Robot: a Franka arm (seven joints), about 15 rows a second.
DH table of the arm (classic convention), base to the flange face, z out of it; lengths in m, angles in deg. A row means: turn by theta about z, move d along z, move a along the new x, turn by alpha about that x. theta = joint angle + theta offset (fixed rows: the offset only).
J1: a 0, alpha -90, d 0.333, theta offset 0
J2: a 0, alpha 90, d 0, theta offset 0
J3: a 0.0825, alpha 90, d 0.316, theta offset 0
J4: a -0.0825, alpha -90, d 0, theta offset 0
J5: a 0, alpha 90, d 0.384, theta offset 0
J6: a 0.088, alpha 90, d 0, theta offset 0
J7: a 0, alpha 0, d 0.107, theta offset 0
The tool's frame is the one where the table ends.
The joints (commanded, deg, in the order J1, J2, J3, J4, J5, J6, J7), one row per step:
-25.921, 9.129, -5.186, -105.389, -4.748, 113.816, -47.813
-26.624, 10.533, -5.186, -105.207, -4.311, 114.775, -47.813
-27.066, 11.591, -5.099, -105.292, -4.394, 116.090, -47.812
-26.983, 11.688, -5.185, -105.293, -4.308, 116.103, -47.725
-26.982, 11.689, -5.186, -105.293, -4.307, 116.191, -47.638
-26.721, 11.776, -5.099, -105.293, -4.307, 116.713, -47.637
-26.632, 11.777, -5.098, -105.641, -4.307, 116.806, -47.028
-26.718, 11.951, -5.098, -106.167, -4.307, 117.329, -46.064
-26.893, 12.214, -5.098, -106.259, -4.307, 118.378, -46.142
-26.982, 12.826, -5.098, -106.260, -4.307, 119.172, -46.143
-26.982, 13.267, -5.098, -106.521, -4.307, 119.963, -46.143
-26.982, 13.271, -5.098, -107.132, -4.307, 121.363, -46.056
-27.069, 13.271, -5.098, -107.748, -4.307, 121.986, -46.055
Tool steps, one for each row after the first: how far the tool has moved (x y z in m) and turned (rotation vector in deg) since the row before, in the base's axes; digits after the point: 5 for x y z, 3 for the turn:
0.00074, -0.00809, -0.01185, 0.393, 0.063, -0.802
0.00139, -0.00500, -0.00992, -0.180, -0.087, -0.210
0.00019, 0.00001, -0.00101, 0.082, 0.037, -0.126
0.00015, -0.00007, 0.00012, -0.048, -0.081, -0.080
0.00295, 0.00262, -0.00015, -0.204, -0.381, 0.390
-0.00044, 0.00136, -0.00270, 0.107, 0.174, -0.515
-0.00109, -0.00035, -0.00533, 0.045, 0.086, -1.012
0.00080, -0.00243, -0.00195, -0.348, -0.589, -0.010
0.00151, -0.00180, -0.00532, -0.116, -0.140, -0.020
0.00090, -0.00037, -0.00561, -0.054, -0.069, 0.062
0.00024, 0.00006, -0.00281, -0.371, -0.696, 0.020
-0.00161, -0.00006, -0.00400, 0.018, -0.016, -0.048

